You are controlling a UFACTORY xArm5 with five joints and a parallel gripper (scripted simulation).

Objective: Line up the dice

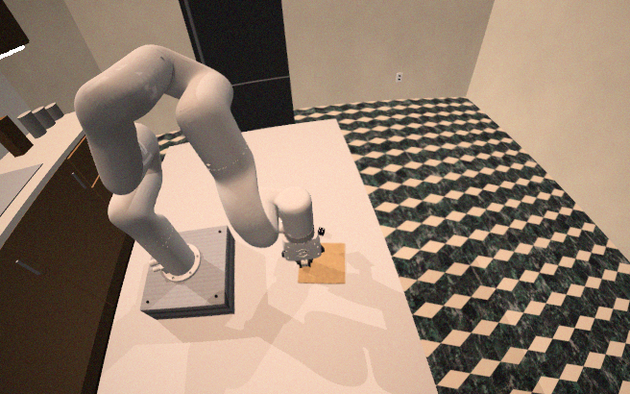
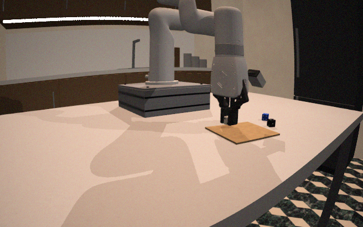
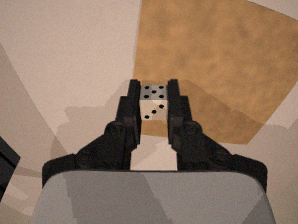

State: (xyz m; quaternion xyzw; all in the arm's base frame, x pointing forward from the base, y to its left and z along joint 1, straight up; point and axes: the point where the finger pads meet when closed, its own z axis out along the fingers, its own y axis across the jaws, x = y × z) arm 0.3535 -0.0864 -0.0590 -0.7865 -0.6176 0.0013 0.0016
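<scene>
My gripper is now 10 mm above the white die. The rest, counted from my hand: black die 90 mm ahead, 90 mm to the left, 20 mm below; blue die 40 mm ahead, 150 mm to the left, 20 mm below; tan mat 50 mm ahead, 10 mm to the right, 30 mm below.
</scene>
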